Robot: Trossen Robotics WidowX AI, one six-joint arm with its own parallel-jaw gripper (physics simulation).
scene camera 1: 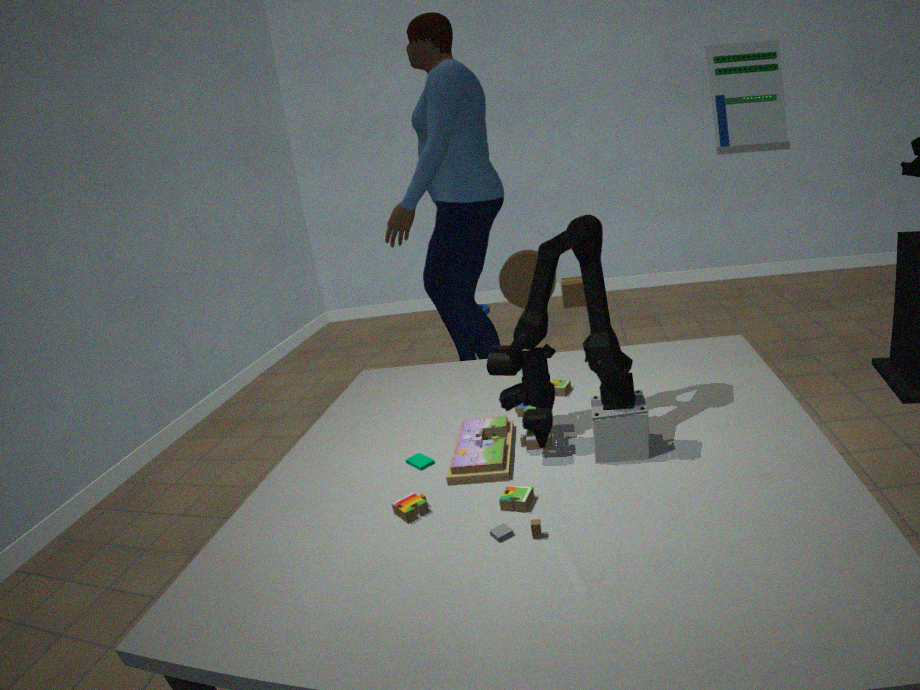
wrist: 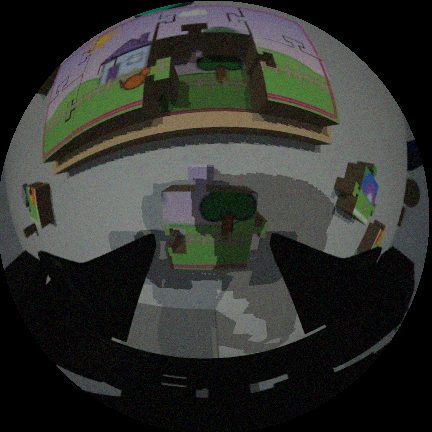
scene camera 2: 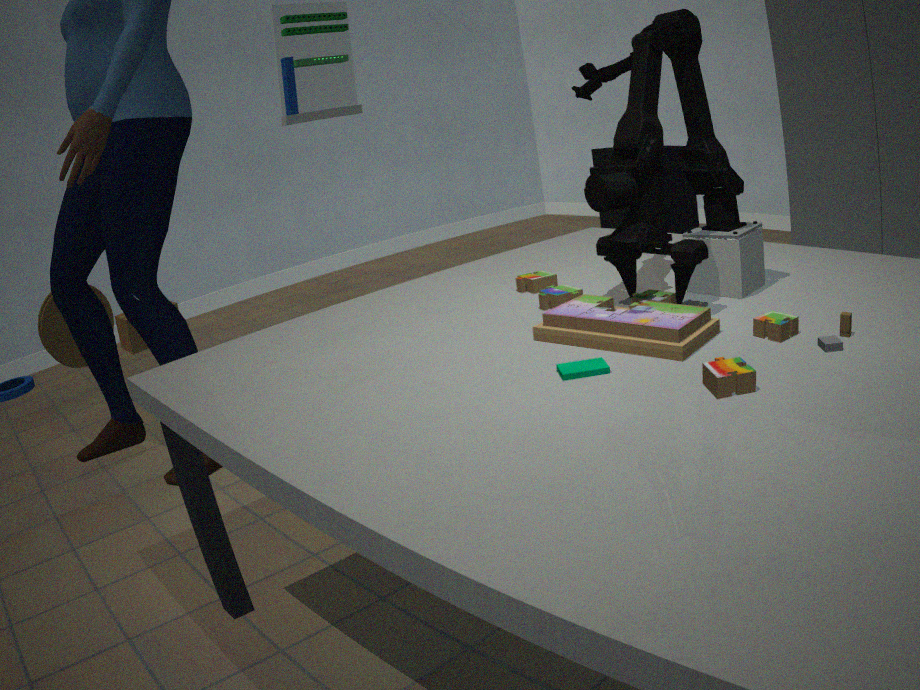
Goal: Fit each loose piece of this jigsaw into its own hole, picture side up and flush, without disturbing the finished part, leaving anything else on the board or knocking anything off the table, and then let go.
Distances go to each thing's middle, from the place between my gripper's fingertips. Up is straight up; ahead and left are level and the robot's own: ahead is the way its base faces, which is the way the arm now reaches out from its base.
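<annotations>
Jigsaw board (scene camera 2: 680, 351): 6 cm to the left of my hand, 13 cm ahead of it.
</annotations>
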